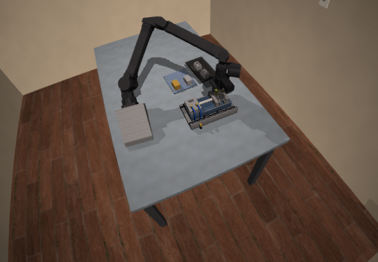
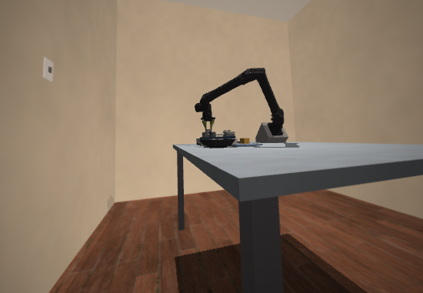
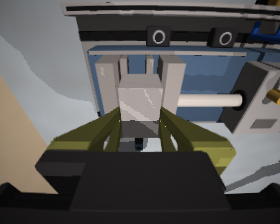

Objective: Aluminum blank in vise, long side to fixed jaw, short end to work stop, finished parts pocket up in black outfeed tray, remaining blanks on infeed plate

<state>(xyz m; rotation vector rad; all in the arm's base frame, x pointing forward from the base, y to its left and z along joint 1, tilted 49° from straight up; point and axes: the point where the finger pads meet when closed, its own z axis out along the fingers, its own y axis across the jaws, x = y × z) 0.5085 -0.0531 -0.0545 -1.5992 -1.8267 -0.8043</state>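
Now: hand 70 mm past the blue vise base and 80 mm above it. The rest, counted from my hand: yellow brass blank: 210 mm behind, 240 mm to the left, 90 mm below.
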